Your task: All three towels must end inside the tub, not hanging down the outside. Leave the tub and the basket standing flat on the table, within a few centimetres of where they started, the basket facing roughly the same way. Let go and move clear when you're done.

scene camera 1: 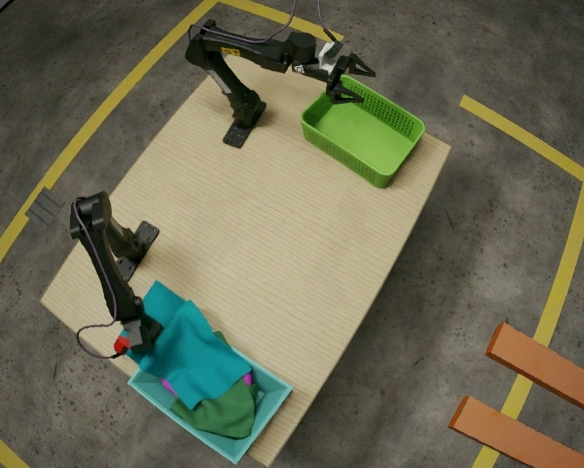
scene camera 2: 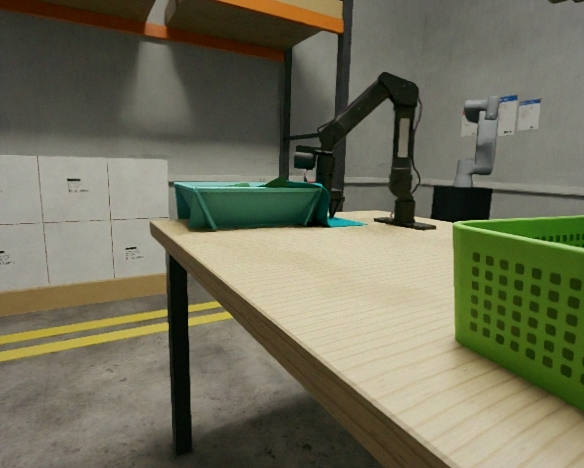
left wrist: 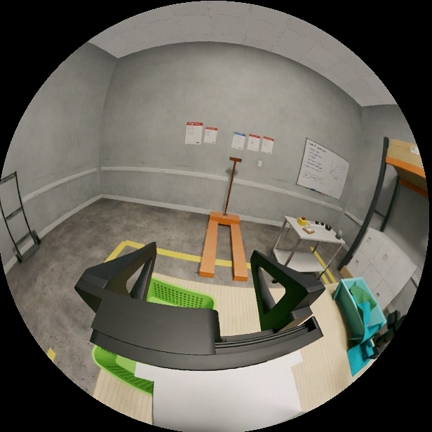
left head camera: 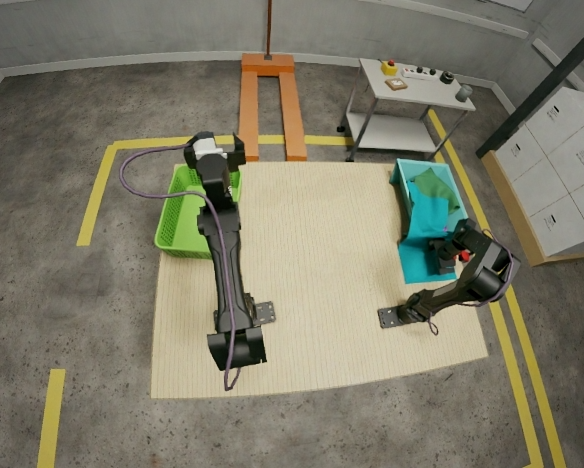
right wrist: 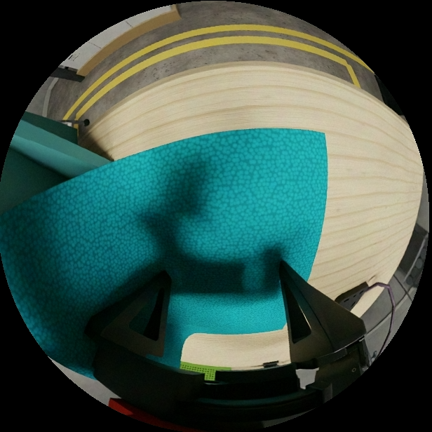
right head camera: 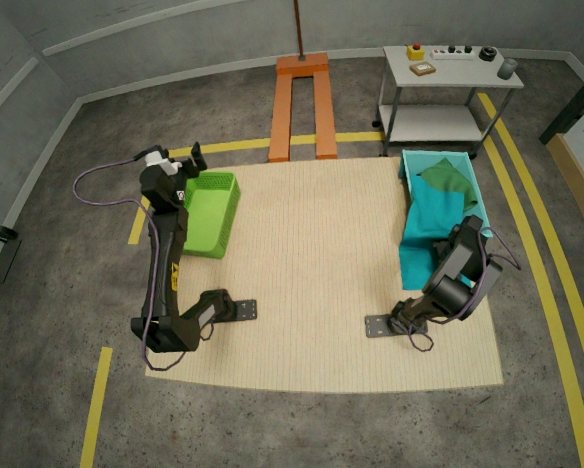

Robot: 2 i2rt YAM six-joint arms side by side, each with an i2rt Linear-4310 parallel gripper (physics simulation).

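A teal towel (left head camera: 428, 209) (right head camera: 435, 207) (scene camera 1: 192, 350) (right wrist: 240, 200) lies partly in the turquoise tub (left head camera: 398, 172) (right head camera: 406, 162) (scene camera 2: 260, 207), drapes over its near end wall and spreads flat on the table outside. A green towel (left head camera: 435, 187) (right head camera: 450, 180) (scene camera 1: 227, 412) lies in the tub, and small magenta patches of a third towel (scene camera 1: 248, 378) show under the teal one. My right gripper (right wrist: 220, 273) is open, low over the teal towel's outside part. My left gripper (left wrist: 205, 252) (scene camera 1: 367, 87) is open and empty above the green basket (left head camera: 187, 220) (right head camera: 210, 220) (scene camera 1: 362, 135).
The basket stands upright near the table's far left corner in the head views, and its visible inside holds no towel. The tub stands at the right edge of the table (left head camera: 320, 240). An orange pallet jack (left head camera: 268, 65) and a trolley (left head camera: 425, 97) stand on the floor beyond.
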